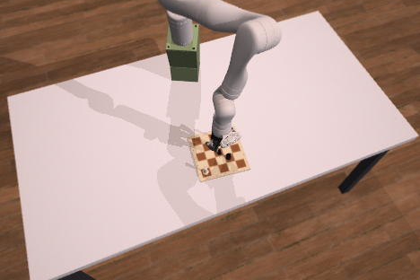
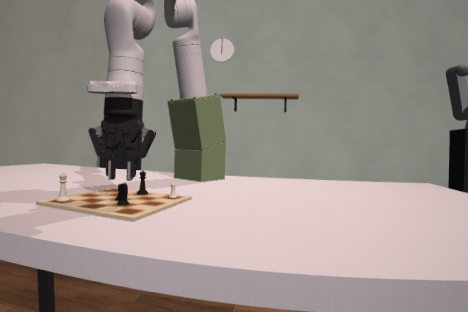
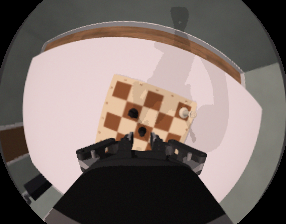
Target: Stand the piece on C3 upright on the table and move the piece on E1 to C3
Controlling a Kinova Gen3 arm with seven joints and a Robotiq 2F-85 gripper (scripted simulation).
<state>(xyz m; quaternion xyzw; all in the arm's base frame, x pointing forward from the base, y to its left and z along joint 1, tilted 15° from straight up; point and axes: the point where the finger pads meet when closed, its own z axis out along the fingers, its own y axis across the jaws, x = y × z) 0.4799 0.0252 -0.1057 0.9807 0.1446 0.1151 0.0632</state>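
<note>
The black pawn is 40 mm below my hand. From my hand the other things lie so: white pawn 80 mm behind, 80 mm to the left, 40 mm below; black piece 80 mm behind, 30 mm below; chessboard 60 mm below.
</note>
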